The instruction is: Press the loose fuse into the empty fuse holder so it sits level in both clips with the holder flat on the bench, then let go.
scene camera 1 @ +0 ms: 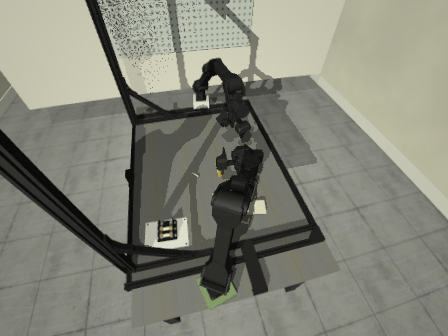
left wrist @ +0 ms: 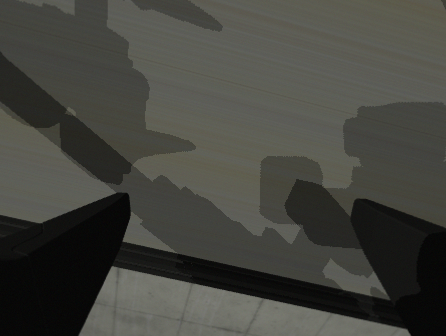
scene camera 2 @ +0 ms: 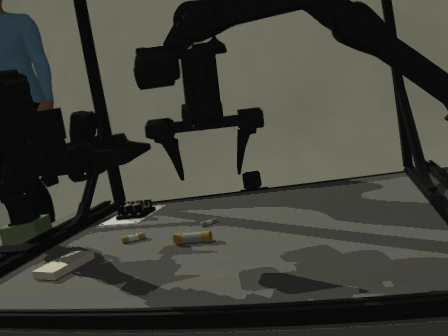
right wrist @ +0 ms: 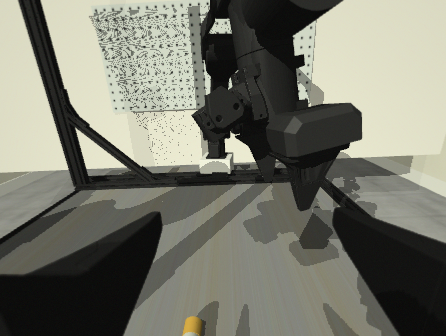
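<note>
The black fuse holder stands on a white plate; whether its clips are empty is too small to tell. Three loose fuses lie on the table: a large orange-capped one, a smaller orange-capped one and a tiny pale one. In the right wrist view a fuse's orange cap shows at the bottom edge. My left gripper is open and empty above the table. My right gripper is open and empty, partly hiding the orange-capped fuses in scene camera 1.
A flat white block lies beside the right arm. The left arm stands ahead in the right wrist view. A black frame borders the table. A green block is under the right arm's base.
</note>
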